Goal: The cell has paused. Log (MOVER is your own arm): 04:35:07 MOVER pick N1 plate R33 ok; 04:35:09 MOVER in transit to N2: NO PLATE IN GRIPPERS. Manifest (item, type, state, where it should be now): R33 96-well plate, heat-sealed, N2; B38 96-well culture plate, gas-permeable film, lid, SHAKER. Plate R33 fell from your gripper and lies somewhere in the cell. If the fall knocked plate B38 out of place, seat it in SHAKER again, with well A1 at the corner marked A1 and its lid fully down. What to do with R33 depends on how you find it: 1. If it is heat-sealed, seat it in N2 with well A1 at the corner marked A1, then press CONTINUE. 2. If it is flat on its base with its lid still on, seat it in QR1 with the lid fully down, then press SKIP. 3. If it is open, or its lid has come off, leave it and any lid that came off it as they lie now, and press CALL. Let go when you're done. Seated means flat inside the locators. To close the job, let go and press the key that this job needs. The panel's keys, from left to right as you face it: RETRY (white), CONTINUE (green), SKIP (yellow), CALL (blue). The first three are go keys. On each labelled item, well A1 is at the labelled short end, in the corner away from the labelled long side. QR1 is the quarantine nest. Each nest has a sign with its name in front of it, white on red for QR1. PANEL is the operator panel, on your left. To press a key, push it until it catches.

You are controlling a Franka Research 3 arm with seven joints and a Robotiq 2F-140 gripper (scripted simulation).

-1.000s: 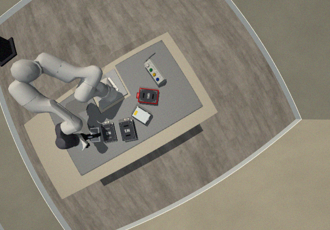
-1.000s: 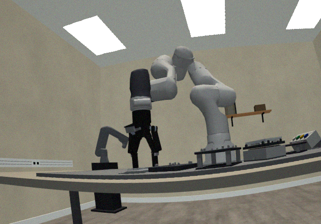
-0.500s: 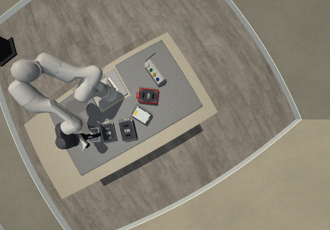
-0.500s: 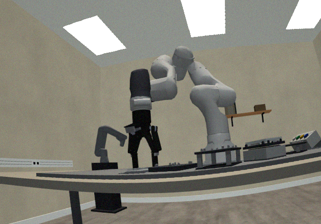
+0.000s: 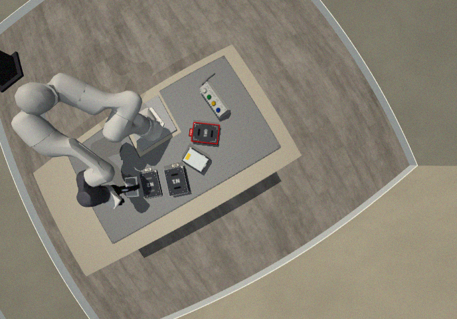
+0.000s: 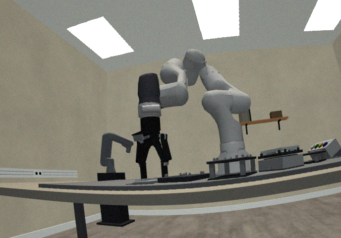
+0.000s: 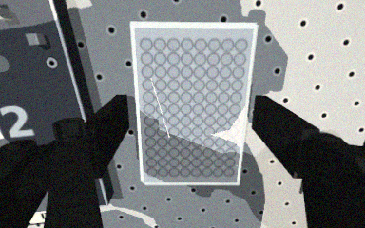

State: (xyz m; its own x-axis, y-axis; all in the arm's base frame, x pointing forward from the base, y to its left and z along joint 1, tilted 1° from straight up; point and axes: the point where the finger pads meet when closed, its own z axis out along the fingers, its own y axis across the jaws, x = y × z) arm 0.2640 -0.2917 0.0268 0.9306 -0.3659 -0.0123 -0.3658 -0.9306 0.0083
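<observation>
Now: hand 20 mm above the flat white plate. Also, from my hand: QR1 nest (70 mm behind, 590 mm to the left, 10 mm above).
</observation>
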